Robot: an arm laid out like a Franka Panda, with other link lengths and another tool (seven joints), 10 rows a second.
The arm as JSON. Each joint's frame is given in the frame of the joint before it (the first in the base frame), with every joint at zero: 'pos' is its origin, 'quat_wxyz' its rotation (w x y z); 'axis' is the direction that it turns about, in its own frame. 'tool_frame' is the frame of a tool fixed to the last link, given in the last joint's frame.
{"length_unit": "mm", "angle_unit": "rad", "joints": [
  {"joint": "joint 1", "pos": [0.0, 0.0, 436.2], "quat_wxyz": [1.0, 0.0, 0.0, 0.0], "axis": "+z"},
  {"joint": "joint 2", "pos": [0.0, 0.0, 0.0], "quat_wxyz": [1.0, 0.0, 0.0, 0.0], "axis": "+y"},
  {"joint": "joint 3", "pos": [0.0, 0.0, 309.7], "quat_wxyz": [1.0, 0.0, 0.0, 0.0], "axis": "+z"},
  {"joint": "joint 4", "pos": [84.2, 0.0, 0.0], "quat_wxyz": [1.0, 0.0, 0.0, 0.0], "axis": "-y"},
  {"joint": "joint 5", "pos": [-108.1, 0.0, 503.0], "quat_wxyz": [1.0, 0.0, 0.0, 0.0], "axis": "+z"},
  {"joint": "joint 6", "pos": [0.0, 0.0, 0.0], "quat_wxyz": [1.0, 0.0, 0.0, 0.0], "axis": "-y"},
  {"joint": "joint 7", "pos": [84.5, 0.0, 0.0], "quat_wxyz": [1.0, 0.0, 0.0, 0.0], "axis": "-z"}
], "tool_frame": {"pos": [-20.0, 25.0, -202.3], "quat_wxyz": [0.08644, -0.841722, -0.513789, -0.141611]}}
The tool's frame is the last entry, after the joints.
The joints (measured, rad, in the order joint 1, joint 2, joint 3, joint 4, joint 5, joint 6, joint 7), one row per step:
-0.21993, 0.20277, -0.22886, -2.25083, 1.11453, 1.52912, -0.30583
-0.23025, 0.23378, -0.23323, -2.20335, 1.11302, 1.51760, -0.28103
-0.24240, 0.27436, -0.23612, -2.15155, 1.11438, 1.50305, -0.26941
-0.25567, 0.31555, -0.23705, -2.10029, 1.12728, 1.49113, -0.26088
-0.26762, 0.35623, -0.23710, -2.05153, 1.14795, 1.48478, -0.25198
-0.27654, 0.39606, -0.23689, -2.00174, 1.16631, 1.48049, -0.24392
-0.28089, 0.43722, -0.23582, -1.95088, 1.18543, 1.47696, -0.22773
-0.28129, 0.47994, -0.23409, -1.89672, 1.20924, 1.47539, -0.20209
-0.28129, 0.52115, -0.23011, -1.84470, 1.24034, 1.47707, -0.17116
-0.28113, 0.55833, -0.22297, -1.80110, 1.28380, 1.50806, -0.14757
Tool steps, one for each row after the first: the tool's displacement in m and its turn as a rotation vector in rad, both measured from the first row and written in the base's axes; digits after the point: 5 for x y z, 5 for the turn. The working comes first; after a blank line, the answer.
Tool pose at each row, in the base's axes (x y z in m, rotation vector in rad; the steps are taken from these numbers as rounded here):
0.55168, -0.05665, 0.31148, -1.74703, -0.13783, -0.64088
0.56370, -0.07027, 0.31368, -1.75751, -0.11985, -0.63792
0.57530, -0.08412, 0.31261, -1.76145, -0.10904, -0.63878
0.58826, -0.09754, 0.31166, -1.75976, -0.09399, -0.65061
0.60202, -0.10987, 0.30988, -1.75703, -0.07400, -0.66838
0.61594, -0.12054, 0.30813, -1.75607, -0.06078, -0.68478
0.63078, -0.12787, 0.30570, -1.75577, -0.04441, -0.69251
0.64800, -0.13257, 0.30368, -1.75526, -0.02221, -0.69654
0.66636, -0.13538, 0.30214, -1.75094, 0.00805, -0.70256
0.68752, -0.13861, 0.29761, -1.75516, 0.04801, -0.73509

0.01202, -0.01362, 0.00220, -0.00471, 0.01334, -0.01192
0.02362, -0.02747, 0.00113, -0.00564, 0.01912, -0.02010
0.03658, -0.04089, 0.00018, -0.00137, 0.01871, -0.03607
0.05034, -0.05322, -0.00160, 0.00439, 0.01670, -0.05840
0.06426, -0.06389, -0.00335, 0.00677, 0.01246, -0.07599
0.07910, -0.07122, -0.00578, 0.01023, 0.01569, -0.09083
0.09632, -0.07592, -0.00780, 0.01567, 0.02429, -0.10731
0.11468, -0.07873, -0.00934, 0.02624, 0.03493, -0.12945
0.13584, -0.08196, -0.01387, 0.02733, 0.03466, -0.17459

